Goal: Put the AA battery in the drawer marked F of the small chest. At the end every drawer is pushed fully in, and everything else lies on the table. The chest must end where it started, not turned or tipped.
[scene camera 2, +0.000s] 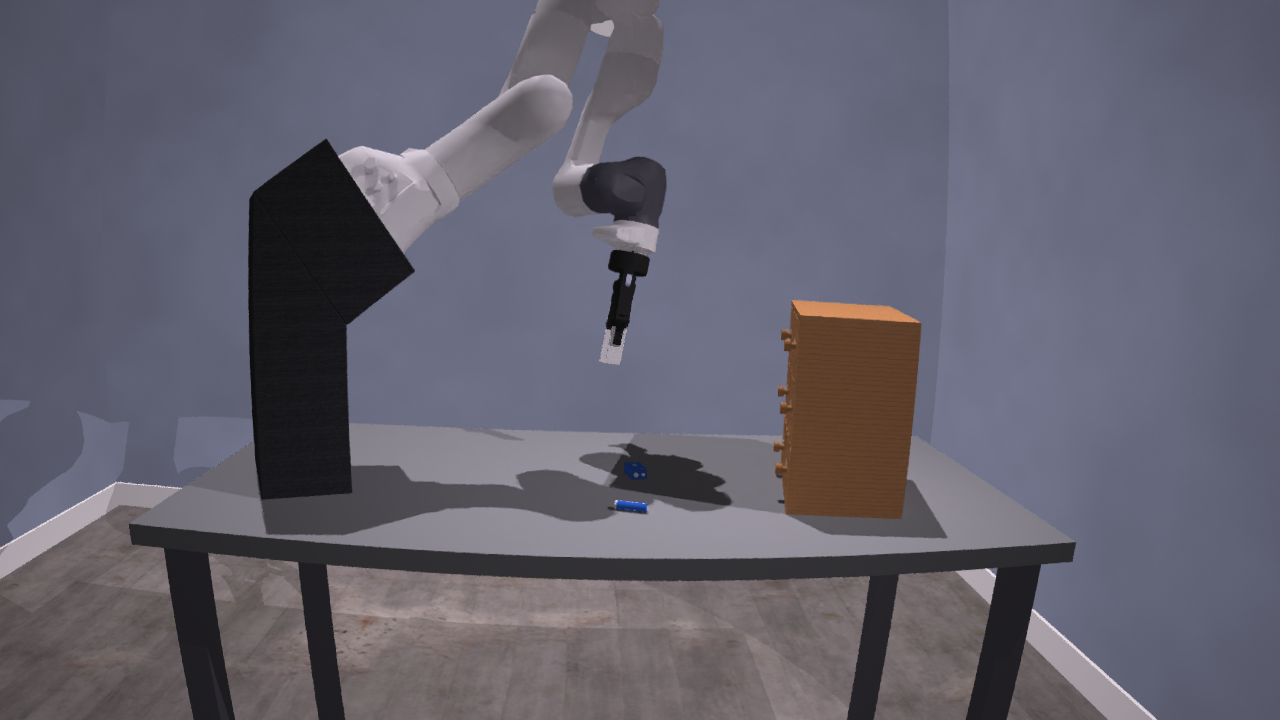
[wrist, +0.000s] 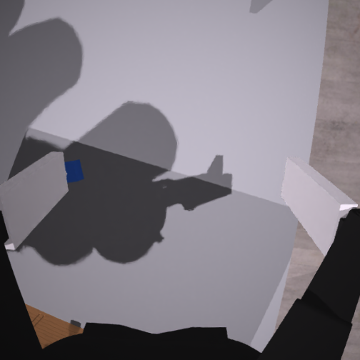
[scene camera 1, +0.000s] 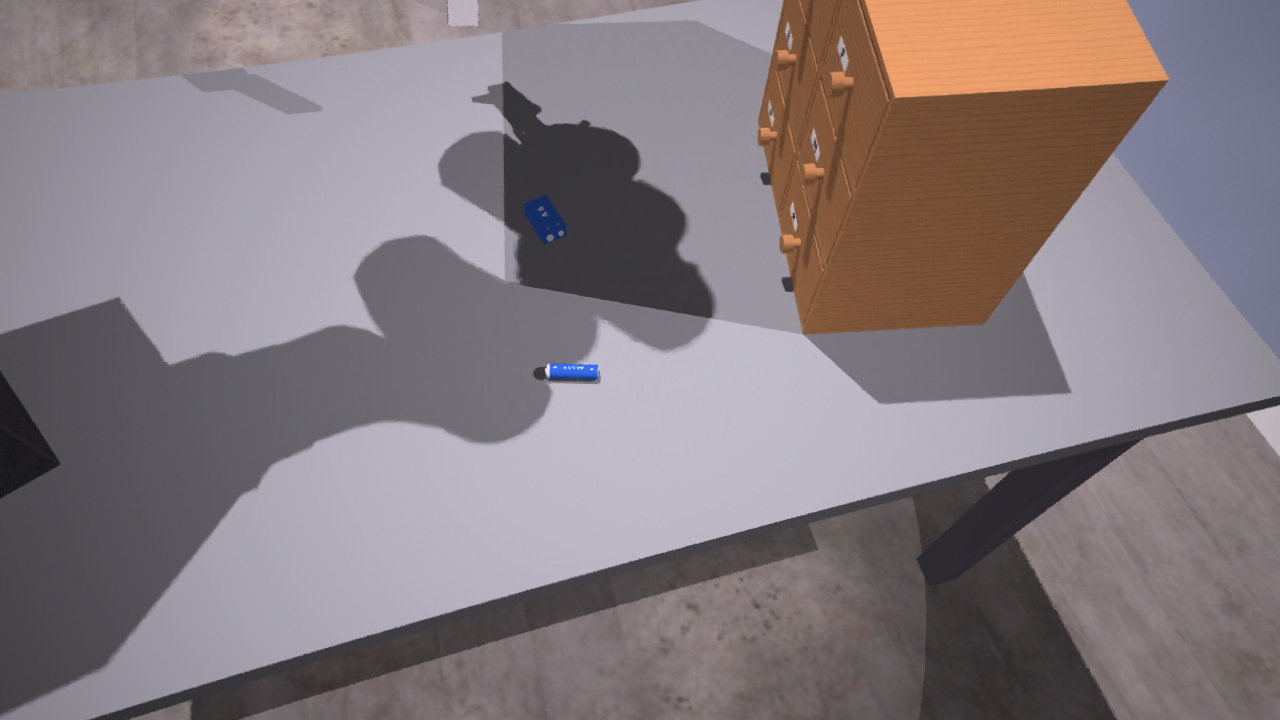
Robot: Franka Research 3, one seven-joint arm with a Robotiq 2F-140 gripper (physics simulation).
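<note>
The blue AA battery [scene camera 1: 573, 372] [scene camera 2: 631, 506] lies on its side on the grey table; it does not show in the wrist view. The small orange chest [scene camera 1: 975, 205] [scene camera 2: 854, 411] [wrist: 52, 325] stands upright at the right of the table, its knobbed front facing the robot's base side. The drawers that show look pushed in. Their labels are too small to read, so I cannot tell which is F. My gripper [scene camera 2: 612, 347] [wrist: 173, 173] is open and empty. It hangs high above the table, left of the chest in scene camera 2.
A blue 9V battery [scene camera 1: 545, 220] [scene camera 2: 635, 471] [wrist: 74, 171] lies on the table [scene camera 1: 358, 555] [scene camera 2: 447, 555] [wrist: 210, 65], behind the AA battery in scene camera 2. The black robot stand [scene camera 2: 301, 376] is at the left end. The arm's shadow falls across the table.
</note>
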